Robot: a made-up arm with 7 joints. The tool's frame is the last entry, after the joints. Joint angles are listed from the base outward. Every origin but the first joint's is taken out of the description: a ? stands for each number. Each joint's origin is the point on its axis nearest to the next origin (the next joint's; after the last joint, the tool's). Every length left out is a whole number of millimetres.
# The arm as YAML. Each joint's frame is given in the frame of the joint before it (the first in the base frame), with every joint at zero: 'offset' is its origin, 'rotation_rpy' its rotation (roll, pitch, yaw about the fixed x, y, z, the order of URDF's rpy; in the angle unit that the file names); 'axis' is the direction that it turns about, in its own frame. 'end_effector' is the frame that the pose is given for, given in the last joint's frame.
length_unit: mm
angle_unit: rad
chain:
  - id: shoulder
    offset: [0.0, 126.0, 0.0]
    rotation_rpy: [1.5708, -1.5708, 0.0]
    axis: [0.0, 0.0, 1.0]
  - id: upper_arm
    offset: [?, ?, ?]
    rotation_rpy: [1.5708, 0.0, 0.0]
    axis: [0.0, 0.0, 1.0]
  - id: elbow
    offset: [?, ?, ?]
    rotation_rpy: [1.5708, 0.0, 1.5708]
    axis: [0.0, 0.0, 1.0]
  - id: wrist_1
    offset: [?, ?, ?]
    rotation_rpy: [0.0, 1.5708, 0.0]
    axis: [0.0, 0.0, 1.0]
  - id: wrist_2
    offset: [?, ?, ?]
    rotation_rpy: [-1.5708, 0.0, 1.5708]
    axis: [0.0, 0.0, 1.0]
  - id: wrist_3
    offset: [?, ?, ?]
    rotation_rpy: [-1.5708, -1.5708, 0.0]
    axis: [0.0, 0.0, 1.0]
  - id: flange
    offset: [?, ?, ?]
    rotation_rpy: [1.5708, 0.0, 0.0]
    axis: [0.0, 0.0, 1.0]
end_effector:
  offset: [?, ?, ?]
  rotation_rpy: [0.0, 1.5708, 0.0]
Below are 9 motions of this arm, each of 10 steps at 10 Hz.
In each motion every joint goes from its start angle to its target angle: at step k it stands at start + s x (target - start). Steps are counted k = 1, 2, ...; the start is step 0. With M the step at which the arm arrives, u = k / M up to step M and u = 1 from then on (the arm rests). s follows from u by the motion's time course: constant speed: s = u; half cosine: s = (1 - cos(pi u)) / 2; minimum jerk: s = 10 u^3 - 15 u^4 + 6 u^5.
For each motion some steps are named. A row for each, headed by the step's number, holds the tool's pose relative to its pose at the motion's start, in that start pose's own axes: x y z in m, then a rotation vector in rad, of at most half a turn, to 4 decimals.
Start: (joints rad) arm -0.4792 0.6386 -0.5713 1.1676 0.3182 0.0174 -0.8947
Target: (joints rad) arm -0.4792 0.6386 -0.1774 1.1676 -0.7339 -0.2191 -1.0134
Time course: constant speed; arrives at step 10
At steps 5, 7, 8, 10:
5: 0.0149 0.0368 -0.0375 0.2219 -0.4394 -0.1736
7: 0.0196 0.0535 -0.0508 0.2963 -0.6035 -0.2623
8: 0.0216 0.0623 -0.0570 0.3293 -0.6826 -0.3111
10: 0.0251 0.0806 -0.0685 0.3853 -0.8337 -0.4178

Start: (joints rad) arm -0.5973 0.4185 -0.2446 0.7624 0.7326 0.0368 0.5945
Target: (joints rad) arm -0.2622 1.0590 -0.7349 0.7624 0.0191 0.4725 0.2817
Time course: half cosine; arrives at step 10
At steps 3, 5, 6, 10:
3: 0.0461 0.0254 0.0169 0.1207 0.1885 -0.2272
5: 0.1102 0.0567 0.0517 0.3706 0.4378 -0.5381
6: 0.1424 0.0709 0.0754 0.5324 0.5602 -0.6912
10: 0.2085 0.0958 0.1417 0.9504 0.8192 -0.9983

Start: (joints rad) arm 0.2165 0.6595 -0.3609 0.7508 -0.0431 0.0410 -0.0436
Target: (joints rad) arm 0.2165 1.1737 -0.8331 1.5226 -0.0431 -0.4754 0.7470
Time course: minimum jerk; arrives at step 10
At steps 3, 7, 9, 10:
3: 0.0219 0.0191 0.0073 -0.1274 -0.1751 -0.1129
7: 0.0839 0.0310 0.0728 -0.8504 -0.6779 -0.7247
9: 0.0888 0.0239 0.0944 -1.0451 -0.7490 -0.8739
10: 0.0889 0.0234 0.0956 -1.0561 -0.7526 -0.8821

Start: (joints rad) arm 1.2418 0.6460 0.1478 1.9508 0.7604 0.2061 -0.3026
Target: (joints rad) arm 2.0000 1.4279 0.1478 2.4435 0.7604 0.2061 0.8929
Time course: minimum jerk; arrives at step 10
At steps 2, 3, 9, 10:
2: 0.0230 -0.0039 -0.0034 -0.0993 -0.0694 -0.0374
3: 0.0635 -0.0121 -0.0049 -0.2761 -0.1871 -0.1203
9: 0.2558 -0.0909 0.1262 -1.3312 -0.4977 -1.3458
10: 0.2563 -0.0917 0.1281 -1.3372 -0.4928 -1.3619

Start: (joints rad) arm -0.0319 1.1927 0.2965 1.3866 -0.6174 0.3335 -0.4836
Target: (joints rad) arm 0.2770 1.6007 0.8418 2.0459 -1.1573 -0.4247 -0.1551
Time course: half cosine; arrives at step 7
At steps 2, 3, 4, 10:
2: 0.0062 0.0755 -0.0390 0.2023 -0.1902 0.0017
3: 0.0115 0.1611 -0.0597 0.4109 -0.3886 -0.0731
4: 0.0172 0.2550 -0.0572 0.6243 -0.5827 -0.2475
10: 0.0308 0.3925 0.0047 0.9188 -0.7846 -0.7566

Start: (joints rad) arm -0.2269 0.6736 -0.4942 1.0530 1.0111 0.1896 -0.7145
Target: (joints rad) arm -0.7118 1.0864 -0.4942 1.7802 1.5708 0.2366 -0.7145
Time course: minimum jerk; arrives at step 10
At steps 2, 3, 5, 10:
2: -0.0018 0.0044 0.0050 -0.0179 0.0117 0.0048
3: -0.0050 0.0118 0.0150 -0.0524 0.0353 0.0111
5: -0.0159 0.0298 0.0538 -0.1778 0.1346 0.0111
10: -0.0349 0.0454 0.1287 -0.3880 0.3670 -0.0374

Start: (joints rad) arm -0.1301 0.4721 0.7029 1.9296 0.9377 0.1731 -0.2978
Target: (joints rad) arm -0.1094 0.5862 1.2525 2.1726 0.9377 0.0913 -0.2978
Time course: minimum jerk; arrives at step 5
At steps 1, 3, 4, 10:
1: 0.0111 0.0016 0.0004 0.0041 -0.0420 -0.0029
3: 0.1223 0.0108 0.0291 0.0360 -0.4960 -0.0536
4: 0.1612 0.0101 0.0523 0.0439 -0.6843 -0.0850
10: 0.1691 0.0096 0.0582 0.0453 -0.7263 -0.0928

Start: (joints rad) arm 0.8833 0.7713 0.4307 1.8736 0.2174 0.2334 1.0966
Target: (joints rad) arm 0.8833 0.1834 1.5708 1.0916 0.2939 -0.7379 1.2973
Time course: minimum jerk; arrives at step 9
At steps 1, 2, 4, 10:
1: -0.0028 0.0015 0.0031 0.0132 -0.0071 0.0006
2: -0.0194 0.0080 0.0209 0.0884 -0.0449 0.0041
4: -0.1180 -0.0080 0.1117 0.4785 -0.1743 0.0277
10: -0.2852 -0.2533 0.1839 1.2329 -0.0942 0.1360

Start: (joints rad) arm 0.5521 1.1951 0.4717 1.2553 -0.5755 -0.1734 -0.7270
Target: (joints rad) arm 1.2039 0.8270 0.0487 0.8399 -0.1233 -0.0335 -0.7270
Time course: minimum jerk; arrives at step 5
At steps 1, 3, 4, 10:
1: -0.0017 -0.0065 0.0052 -0.0004 0.0561 0.0230
3: 0.0282 -0.0875 0.0370 -0.0222 0.5871 0.3253
4: 0.0628 -0.1192 0.0309 -0.0467 0.7594 0.4700
10: 0.0719 -0.1254 0.0278 -0.0537 0.7935 0.5029

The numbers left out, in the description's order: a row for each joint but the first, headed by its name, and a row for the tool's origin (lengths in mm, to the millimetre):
upper_arm: 0.0 0.0 0.0
elbow: -258.0 0.0 0.0
wrist_1: 0.0 0.0 0.0
wrist_2: 302.0 0.0 0.0
wrist_3: 0.0 0.0 0.0
flange: 0.0 0.0 0.0
tool: 0.0 0.0 0.0

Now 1 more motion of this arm.
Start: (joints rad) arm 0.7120 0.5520 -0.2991 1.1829 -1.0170 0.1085 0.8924
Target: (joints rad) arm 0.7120 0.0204 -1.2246 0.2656 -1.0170 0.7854 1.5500
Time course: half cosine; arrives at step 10
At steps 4, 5, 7, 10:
4: 0.0932 -0.1017 -0.0844 -0.5972 0.1194 -0.0189
5: 0.1292 -0.1504 -0.1041 -0.8187 0.2260 -0.0571
7: 0.1781 -0.2338 -0.1195 -1.1213 0.5154 -0.1363
10: 0.1966 -0.2764 -0.1205 -1.2199 0.7671 -0.1645

